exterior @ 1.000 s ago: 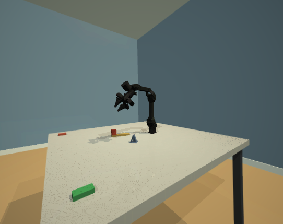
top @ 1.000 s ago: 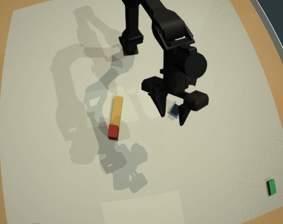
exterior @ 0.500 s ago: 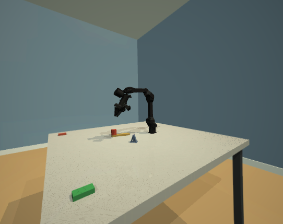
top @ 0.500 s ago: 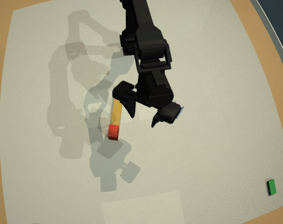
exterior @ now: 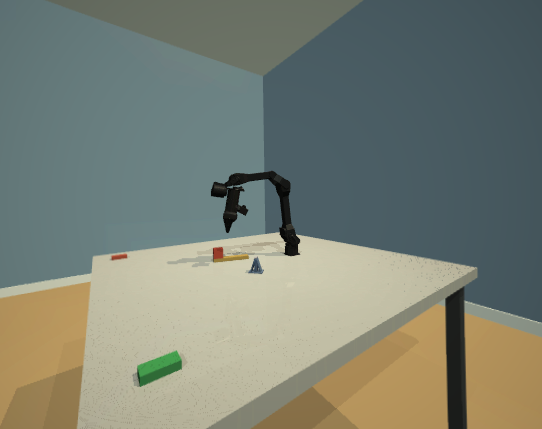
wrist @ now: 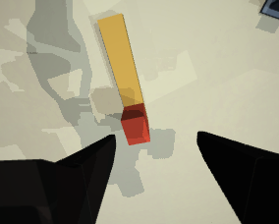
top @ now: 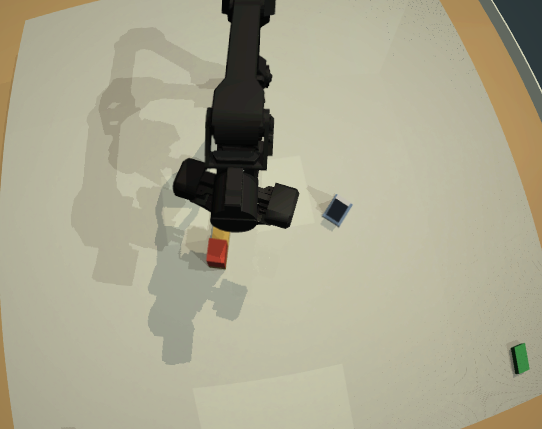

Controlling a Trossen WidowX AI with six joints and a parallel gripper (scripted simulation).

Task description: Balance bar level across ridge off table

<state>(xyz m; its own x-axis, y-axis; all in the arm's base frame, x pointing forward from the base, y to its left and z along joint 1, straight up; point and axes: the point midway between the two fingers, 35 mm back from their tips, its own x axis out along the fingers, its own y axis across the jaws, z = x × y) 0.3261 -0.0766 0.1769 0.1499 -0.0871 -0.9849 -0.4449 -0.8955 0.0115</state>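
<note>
Right now my gripper tip is 21 cm to the right of the small blue ridge, 11 cm above it and 2 cm past it. The rest, counted from my gripper tip: small flat red piece 42 cm to the right, 41 cm ahead, 13 cm below; green block 58 cm to the left, 41 cm ahead, 13 cm below.
</note>
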